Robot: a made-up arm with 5 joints.
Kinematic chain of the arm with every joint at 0, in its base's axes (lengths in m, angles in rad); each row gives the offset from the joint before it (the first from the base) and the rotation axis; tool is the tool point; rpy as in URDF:
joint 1: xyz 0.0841 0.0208 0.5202 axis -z
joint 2: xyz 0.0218 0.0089 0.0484 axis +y
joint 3: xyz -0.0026 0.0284 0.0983 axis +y
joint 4: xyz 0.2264 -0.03 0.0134 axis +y
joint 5: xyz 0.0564 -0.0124 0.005 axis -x
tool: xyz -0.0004 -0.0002 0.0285 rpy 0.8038 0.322 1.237
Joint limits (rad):
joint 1: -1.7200..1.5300
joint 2: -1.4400..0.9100
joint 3: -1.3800..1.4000
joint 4: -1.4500..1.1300
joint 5: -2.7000..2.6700
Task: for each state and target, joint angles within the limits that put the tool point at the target. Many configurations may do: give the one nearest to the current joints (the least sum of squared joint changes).
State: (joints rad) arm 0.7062 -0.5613 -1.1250 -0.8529 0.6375
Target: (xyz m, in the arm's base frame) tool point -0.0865 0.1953 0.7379
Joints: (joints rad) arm 0.7607 -0.8905 -1.3800 -1.4311 0.5155
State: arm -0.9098 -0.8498 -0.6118 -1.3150 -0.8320
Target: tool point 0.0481 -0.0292 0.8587
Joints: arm -0.5623 -0.7790 -0.4914 -1.3925 -0.6770
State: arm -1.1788 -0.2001 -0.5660 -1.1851 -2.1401
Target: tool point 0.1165 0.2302 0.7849
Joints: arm -1.5629 -0.2832 0.0463 -1.4500 -2.0144
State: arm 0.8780 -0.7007 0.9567 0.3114 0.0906
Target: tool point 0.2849 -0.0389 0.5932
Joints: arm 0.2869 -1.0969 1.3865 -0.3033 0.1714
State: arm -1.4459 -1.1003 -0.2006 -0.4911 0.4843
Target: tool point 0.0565 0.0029 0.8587
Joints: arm -1.0281 -1.2404 0.0910 -0.6528 0.7600
